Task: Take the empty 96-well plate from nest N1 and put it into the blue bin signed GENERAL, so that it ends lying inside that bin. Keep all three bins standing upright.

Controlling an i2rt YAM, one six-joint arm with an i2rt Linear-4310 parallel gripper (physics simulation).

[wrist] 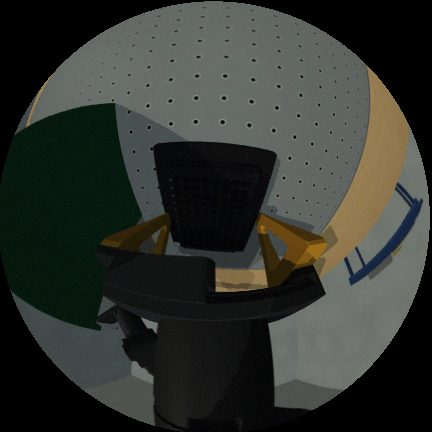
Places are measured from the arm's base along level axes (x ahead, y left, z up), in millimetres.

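Where they show: gripper, fingertip midpoint: (pixel 213 217).
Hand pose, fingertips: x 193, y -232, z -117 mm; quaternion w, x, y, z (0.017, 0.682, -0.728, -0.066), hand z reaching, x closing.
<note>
After its pixels a point has its place.
A dark 96-well plate (pixel 214 195) @[x 210, y -234, z -132 mm] with a grid of wells lies in a black nest (pixel 215 150) @[x 256, y -237, z -137 mm] at the middle of the wrist view. Shadow makes the border between plate and nest hard to see, and the nest's label does not show. My gripper (pixel 213 217) @[x 193, y -232, z -117 mm] is open. Its two orange fingertips are wide apart and appear at the left and right of the near part of the plate; their height relative to it is hard to tell. The blue GENERAL bin does not show in the wrist view.
A dark green bin wall (pixel 65 210) @[x 261, y -121, z -53 mm] stands close on the left. The nest stands on a grey perforated board (pixel 240 75) @[x 333, y -264, z -149 mm] with a wooden edge (pixel 387 130) at the right. A blue tubular frame (pixel 395 245) is beyond that edge. A black arm-like part (pixel 137 342) shows at lower left.
</note>
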